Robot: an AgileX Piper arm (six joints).
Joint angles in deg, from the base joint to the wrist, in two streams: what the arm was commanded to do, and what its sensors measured. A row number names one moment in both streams.
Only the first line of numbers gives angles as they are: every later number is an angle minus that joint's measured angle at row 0.
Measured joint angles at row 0:
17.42 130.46 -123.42 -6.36 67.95 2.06
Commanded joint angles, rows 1 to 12:
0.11 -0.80 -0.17 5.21 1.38 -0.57
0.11 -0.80 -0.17 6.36 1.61 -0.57
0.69 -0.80 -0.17 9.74 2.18 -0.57
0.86 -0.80 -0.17 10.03 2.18 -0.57
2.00 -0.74 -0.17 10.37 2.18 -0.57
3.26 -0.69 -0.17 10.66 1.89 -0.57
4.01 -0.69 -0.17 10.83 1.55 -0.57
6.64 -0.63 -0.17 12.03 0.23 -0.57
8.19 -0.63 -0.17 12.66 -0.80 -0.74
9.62 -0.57 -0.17 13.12 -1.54 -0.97
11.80 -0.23 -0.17 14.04 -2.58 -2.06
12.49 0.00 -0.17 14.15 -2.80 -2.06
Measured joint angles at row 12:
11.69 -0.34 -0.05 13.69 -2.00 -1.09
